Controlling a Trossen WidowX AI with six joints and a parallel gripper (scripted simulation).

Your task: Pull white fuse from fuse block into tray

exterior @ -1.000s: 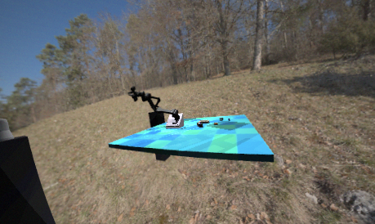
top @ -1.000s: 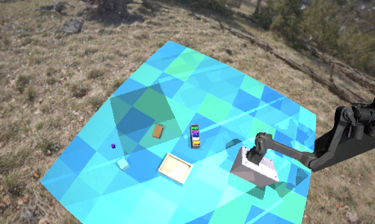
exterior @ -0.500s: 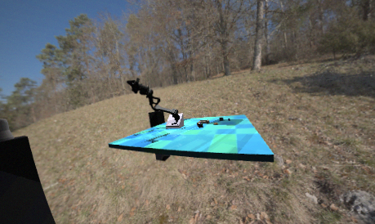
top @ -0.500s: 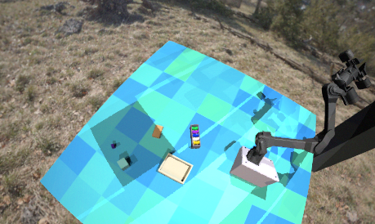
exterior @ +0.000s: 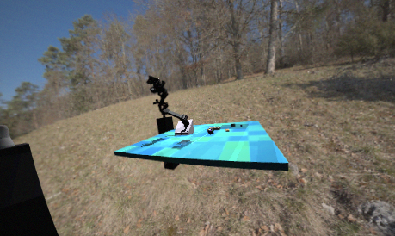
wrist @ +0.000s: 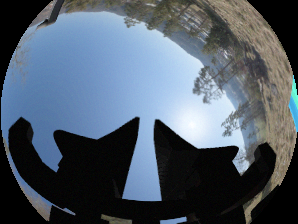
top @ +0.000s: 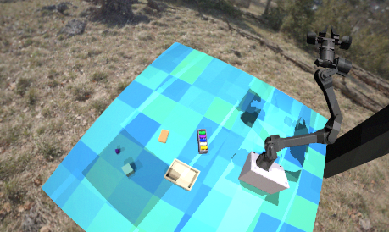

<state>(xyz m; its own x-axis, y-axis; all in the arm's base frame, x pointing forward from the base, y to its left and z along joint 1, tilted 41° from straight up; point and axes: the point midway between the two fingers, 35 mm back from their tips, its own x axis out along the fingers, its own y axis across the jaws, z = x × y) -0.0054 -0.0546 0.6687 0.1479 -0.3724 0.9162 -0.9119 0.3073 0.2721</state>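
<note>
Right now the cream tray is 69 cm to the left of my gripper tip, 60 cm below it and 29 cm ahead of it. Also, from my gripper tip: light cyan cube 81 cm to the left, 58 cm below, 51 cm ahead; purple piece 76 cm to the left, 62 cm ahead, 59 cm below.
</note>
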